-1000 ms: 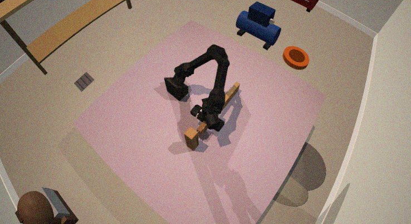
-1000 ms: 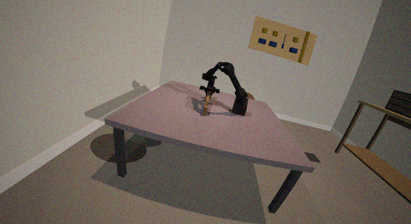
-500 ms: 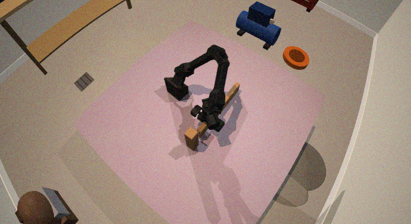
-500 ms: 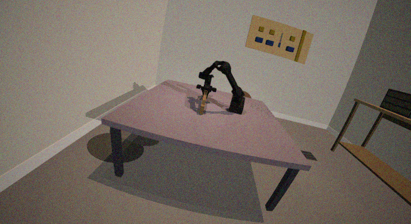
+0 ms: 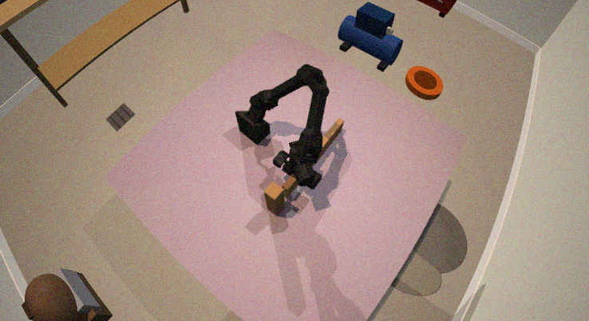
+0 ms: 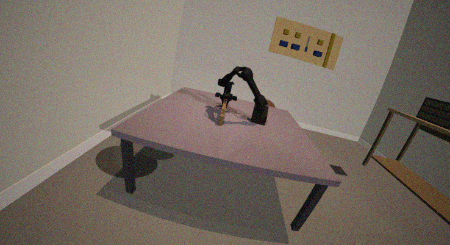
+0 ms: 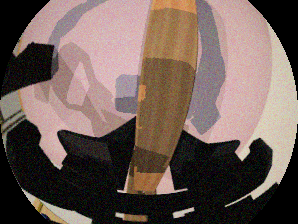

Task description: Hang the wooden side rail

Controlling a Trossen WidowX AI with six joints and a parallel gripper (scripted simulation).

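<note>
The upright headboard post is 1 cm ahead of my gripper tip, 13 cm to the right of it and 4 cm above it.
</note>
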